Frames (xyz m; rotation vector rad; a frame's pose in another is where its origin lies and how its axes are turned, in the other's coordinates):
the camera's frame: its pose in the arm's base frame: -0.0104 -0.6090 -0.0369 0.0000 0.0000 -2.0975
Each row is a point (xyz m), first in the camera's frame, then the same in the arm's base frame.
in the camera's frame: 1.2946 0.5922 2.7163
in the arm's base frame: -0.1492 -2.0258 2.6794
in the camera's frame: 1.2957 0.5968 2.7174
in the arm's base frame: -0.1458 -2.0291 2.6805
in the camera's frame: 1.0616 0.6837 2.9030
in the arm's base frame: 0.0470 -1.8704 2.8661
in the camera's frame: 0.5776 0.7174 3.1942
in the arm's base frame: 0.3194 -1.4689 3.1573
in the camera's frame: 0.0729 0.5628 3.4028
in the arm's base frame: 0.4395 -0.9549 3.3659
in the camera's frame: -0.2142 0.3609 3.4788
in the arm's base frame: 0.4093 -0.6053 3.4419
